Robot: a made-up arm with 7 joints. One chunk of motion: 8 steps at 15 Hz.
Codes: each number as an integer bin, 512 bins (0 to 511) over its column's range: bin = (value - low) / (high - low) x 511, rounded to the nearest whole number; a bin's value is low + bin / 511 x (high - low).
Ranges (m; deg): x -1.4..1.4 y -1.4..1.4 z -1.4..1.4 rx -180..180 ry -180..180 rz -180..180
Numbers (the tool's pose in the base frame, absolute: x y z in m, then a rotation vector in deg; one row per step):
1: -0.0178 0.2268 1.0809 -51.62 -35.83 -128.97
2: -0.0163 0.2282 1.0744 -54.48 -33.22 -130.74
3: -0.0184 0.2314 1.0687 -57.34 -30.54 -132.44
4: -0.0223 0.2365 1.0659 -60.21 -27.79 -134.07
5: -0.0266 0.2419 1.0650 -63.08 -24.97 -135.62
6: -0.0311 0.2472 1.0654 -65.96 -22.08 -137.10
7: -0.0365 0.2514 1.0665 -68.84 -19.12 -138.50
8: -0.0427 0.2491 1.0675 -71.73 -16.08 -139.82
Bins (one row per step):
1: 252 297 453 182 205 72
2: 253 297 452 178 208 70
3: 252 298 451 174 212 68
4: 251 299 450 170 216 65
5: 251 300 450 166 220 63
6: 250 301 450 162 224 61
7: 249 301 450 158 228 59
8: 248 301 450 154 233 57

